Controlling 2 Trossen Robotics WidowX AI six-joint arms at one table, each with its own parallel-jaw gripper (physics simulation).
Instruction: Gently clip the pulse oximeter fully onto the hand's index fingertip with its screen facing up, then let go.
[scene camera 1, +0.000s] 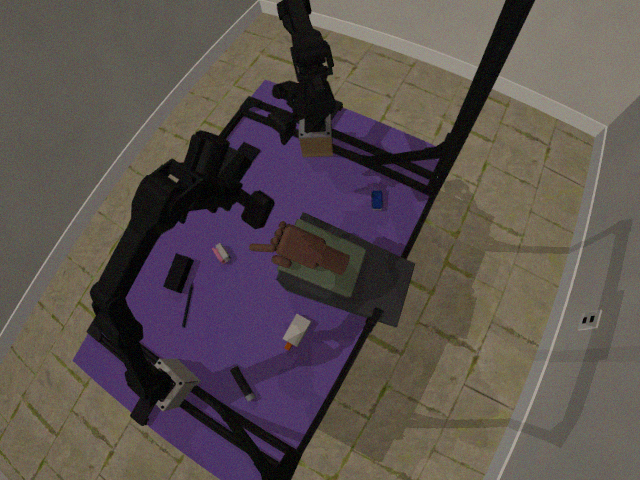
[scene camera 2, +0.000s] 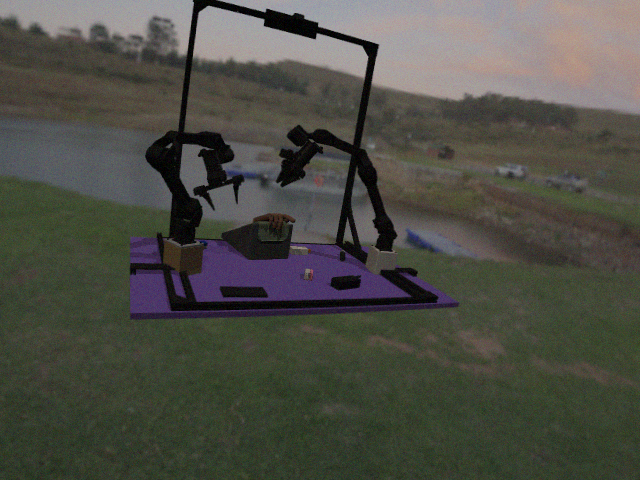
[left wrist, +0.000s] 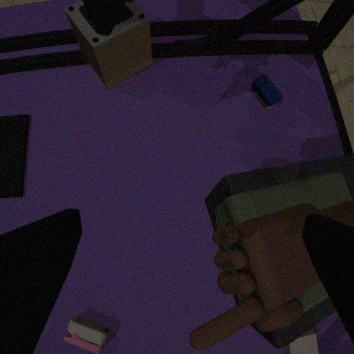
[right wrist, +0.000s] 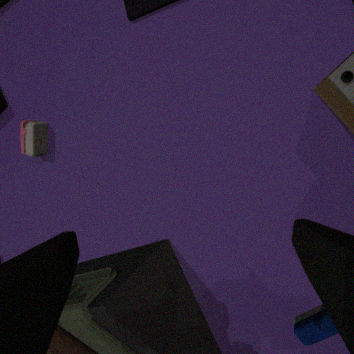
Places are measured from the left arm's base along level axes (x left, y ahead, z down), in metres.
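Where they show: left gripper, between the fingertips: (scene camera 1: 254, 189) (scene camera 2: 278, 184) (left wrist: 194, 223); right gripper, between the fingertips: (scene camera 1: 295, 138) (scene camera 2: 225, 207) (left wrist: 117, 15) (right wrist: 186, 236); left arm's base, origin of its link: (scene camera 1: 160, 384) (scene camera 2: 383, 249); right arm's base, origin of its link: (scene camera 2: 184, 241).
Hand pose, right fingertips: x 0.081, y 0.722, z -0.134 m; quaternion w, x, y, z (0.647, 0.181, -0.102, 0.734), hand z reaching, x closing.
Observation:
Each offset is from my right fingertips to the top centre of the thing.
The brown hand (scene camera 1: 299, 246) (scene camera 2: 273, 219) (left wrist: 280, 255) rests on a sloped dark stand, its bare index finger (scene camera 1: 262, 248) (left wrist: 225, 324) reaching past the edge. A small blue-and-white block {dx -0.228, dy +0.069, dz +0.207 m} (scene camera 1: 377, 199) (left wrist: 266, 91) (right wrist: 315, 327) and a small pink-and-white block {dx +0.059, dy -0.343, dz +0.208 m} (scene camera 1: 221, 253) (scene camera 2: 308, 274) (left wrist: 87, 332) (right wrist: 36, 138) lie apart on the table; I cannot tell which is the oximeter. My left gripper (scene camera 2: 281, 181) (left wrist: 194, 223) is open and empty above the hand's side of the table. My right gripper (scene camera 2: 223, 201) (right wrist: 186, 236) is open and empty, high over the table.
A black box {dx +0.131, dy -0.473, dz +0.204 m} (scene camera 1: 178, 272) (scene camera 2: 345, 282), a thin black rod {dx +0.047, dy -0.527, dz +0.230 m} (scene camera 1: 188, 305), a white box {dx -0.268, dy -0.394, dz +0.211 m} (scene camera 1: 297, 329) with an orange end and a dark cylinder {dx -0.235, dy -0.595, dz +0.212 m} (scene camera 1: 241, 382) lie around the stand (scene camera 1: 386, 289). A flat black pad {dx +0.232, dy -0.066, dz +0.231 m} (scene camera 2: 242, 291) (left wrist: 12, 155) lies near the frame.

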